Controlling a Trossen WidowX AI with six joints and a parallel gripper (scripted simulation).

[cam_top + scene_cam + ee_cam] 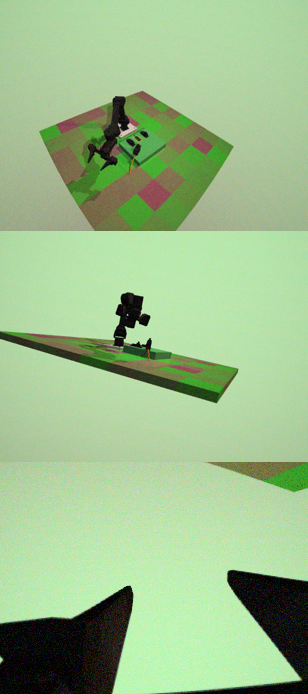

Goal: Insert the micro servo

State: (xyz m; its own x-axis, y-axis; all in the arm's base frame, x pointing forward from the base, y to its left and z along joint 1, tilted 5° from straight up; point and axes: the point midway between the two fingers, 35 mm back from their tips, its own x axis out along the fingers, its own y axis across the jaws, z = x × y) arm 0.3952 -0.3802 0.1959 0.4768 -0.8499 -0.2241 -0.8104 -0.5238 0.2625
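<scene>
Now: gripper tip 450 mm to the right of the green deck, 200 mm above it and 90 mm past it.
</scene>
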